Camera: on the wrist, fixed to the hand. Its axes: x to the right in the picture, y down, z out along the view.
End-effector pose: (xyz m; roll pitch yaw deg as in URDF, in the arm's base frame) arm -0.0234 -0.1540 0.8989 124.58 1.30 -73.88
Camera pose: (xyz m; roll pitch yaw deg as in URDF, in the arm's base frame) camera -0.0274 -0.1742 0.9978 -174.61 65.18 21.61
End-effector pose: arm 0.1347 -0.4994 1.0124 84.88 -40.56 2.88
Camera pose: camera 0.0906 -0.4454 1.0855 72.68 48.29 -19.99
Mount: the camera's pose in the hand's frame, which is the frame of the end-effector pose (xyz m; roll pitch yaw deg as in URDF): 0.0161 0.0871 -0.0486 0.05 -9.87 -91.14
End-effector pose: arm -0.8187 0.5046 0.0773 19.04 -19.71 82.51
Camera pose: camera -0.9133 0.5383 0.0662 19.64 9.01 -5.44
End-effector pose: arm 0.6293 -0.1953 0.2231 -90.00 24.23 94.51
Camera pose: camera 0.6794 -0.2125 0.1371 -111.85 -65.00 118.43
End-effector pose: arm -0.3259 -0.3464 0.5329 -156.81 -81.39 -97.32
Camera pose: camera -0.4233 -0.3260 0.5504 98.23 -0.87 6.02
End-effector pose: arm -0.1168 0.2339 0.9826 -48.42 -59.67 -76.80
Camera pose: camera -0.0749 0.1490 0.9473 72.91 -24.37 138.43
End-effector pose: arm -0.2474 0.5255 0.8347 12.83 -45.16 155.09
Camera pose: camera -0.3160 0.4518 0.8263 45.02 2.88 66.40
